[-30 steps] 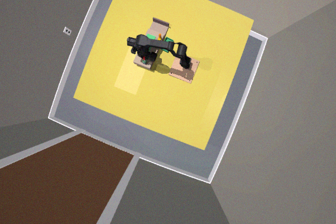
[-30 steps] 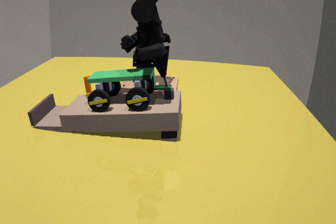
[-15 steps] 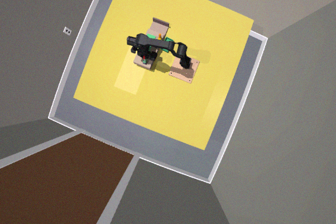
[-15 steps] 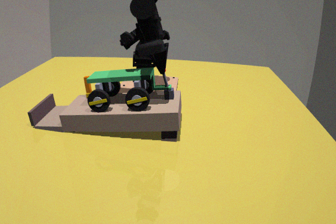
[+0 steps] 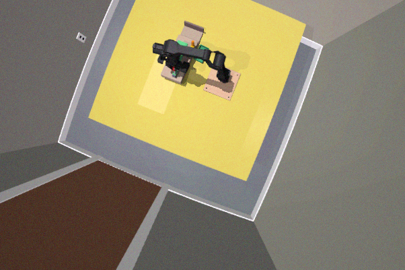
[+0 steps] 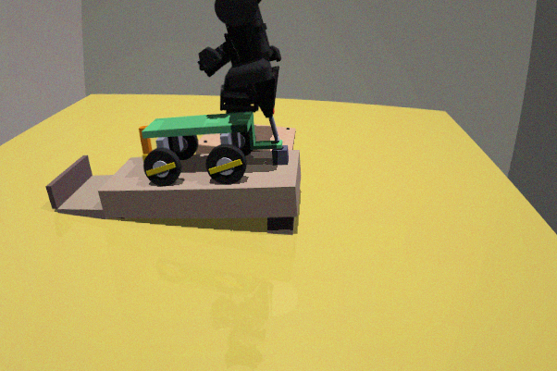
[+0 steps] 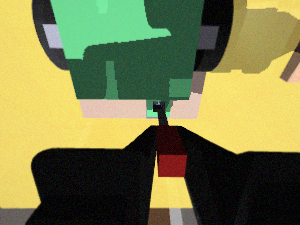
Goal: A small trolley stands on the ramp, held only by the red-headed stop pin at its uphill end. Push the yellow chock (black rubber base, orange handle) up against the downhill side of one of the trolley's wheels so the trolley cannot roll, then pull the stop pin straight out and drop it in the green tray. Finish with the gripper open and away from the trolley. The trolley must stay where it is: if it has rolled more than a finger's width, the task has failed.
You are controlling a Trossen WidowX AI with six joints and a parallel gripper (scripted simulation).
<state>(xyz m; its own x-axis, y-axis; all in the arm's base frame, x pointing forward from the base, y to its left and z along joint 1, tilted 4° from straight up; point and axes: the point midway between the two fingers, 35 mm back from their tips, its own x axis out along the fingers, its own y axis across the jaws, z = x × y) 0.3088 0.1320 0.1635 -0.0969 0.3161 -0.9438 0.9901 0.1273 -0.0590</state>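
My gripper tip is 7 cm past the green tray, 22 cm to the left of it and 17 cm above it. Round my gripper tip: green-decked trolley (4 cm ahead, 10 cm to the right, 5 cm below); then red-headed stop pin (right at my gripper tip); then support leg (2 cm ahead, 3 cm to the left, 14 cm below).
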